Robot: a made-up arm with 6 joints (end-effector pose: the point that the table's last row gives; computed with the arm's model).
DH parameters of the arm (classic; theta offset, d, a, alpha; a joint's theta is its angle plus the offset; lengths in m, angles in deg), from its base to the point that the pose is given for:
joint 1: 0 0.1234 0 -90
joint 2: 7.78 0 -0.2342 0
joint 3: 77.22 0 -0.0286 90
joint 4: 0 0.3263 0 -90
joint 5: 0 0 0.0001 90
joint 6: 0 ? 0 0
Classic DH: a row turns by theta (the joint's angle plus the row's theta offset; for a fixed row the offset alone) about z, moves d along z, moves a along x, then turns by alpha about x.
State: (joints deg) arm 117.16 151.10 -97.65 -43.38 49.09 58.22
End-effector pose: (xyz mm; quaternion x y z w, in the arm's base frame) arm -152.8 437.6 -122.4 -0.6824 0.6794 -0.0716 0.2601
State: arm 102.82 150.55 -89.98 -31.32 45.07 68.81
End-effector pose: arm -47.6 413.1 -156.7 -0.4788 0.8561 -0.1016 0.1656
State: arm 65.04 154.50 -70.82 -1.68 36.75 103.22
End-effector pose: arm 112.7 236.9 -230.6 -0.3063 -0.9261 0.2195 0.0166
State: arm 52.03 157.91 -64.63 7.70 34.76 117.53
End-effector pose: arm 114.9 162.5 -247.0 -0.5711 -0.7700 0.2806 0.0467
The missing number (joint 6, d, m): 0.1229
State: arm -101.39 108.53 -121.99 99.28 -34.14 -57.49
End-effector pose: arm -166.2 -481.0 485.5 0.6409 -0.0344 -0.5187 0.5649
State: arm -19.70 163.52 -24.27 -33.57 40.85 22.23
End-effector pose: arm -98.4 -12.0 -114.6 0.0172 -0.7619 0.0057 0.6475
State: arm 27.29 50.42 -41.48 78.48 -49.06 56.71
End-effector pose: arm 295.6 50.2 341.5 0.6553 0.1336 0.6282 0.3977
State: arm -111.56 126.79 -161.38 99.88 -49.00 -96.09
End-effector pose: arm -257.6 -403.5 559.4 0.5795 -0.0707 -0.7432 0.3269
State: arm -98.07 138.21 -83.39 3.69 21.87 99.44
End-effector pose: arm -62.4 -460.9 -93.1 0.9711 -0.1775 0.0185 0.1588
